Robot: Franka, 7 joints.
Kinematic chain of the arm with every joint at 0, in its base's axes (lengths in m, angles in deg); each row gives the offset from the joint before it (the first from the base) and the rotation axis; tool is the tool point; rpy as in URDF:
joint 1: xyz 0 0 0.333 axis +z
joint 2: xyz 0 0 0 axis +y
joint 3: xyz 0 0 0.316 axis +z
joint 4: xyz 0.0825 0 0 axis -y
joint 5: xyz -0.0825 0 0.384 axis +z
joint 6: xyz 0 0 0 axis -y
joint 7: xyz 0.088 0 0 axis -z
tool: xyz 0 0 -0.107 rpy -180 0 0
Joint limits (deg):
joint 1: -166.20..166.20
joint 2: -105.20..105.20
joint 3: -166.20..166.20
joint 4: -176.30..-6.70
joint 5: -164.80..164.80
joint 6: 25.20..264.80
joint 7: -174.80..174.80
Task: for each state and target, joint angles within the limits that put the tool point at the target. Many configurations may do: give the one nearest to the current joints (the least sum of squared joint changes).
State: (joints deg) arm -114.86 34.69 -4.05 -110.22 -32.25 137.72 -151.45
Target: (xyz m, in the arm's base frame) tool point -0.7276 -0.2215 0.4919
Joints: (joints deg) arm -144.73 33.54 -25.52 -75.97 -31.37 144.92 -151.45
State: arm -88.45 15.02 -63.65 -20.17 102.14 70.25 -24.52
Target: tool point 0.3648 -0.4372 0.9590
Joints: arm -41.51 31.93 -50.06 -20.40 112.52 113.89 -24.52
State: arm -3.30 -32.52 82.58 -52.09 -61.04 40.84 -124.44
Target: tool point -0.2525 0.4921 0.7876
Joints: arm -15.19 -46.70 96.30 -52.38 -61.99 62.60 -124.44
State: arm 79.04 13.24 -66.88 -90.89 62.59 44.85 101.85
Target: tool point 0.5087 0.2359 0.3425
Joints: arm 66.02 38.56 -63.09 -99.20 62.21 55.30 101.85
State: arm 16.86 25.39 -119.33 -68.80 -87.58 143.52 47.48
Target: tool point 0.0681 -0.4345 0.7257
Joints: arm 30.44 50.39 -134.02 -119.99 -86.60 137.56 47.48
